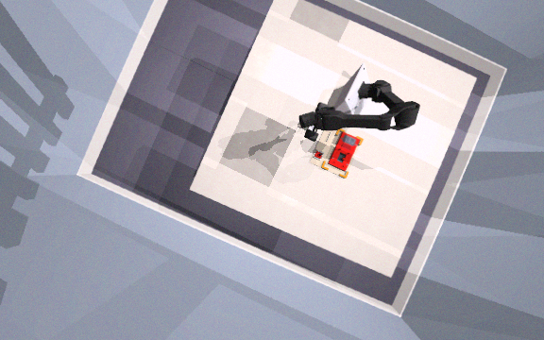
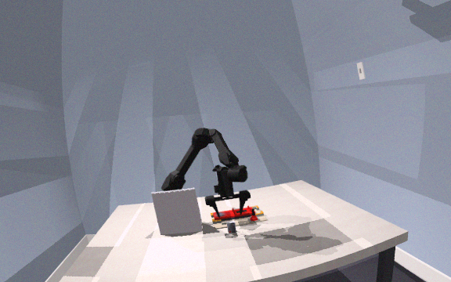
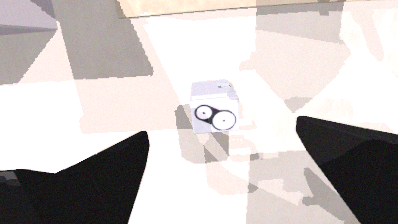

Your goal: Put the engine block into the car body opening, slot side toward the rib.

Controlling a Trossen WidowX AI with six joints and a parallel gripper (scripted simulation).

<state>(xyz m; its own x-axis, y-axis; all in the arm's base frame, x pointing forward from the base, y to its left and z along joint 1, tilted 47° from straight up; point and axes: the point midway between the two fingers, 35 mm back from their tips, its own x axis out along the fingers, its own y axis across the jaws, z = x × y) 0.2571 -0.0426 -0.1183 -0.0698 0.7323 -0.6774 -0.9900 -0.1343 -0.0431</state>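
Now: the engine block 5 cm below my gripper tip.
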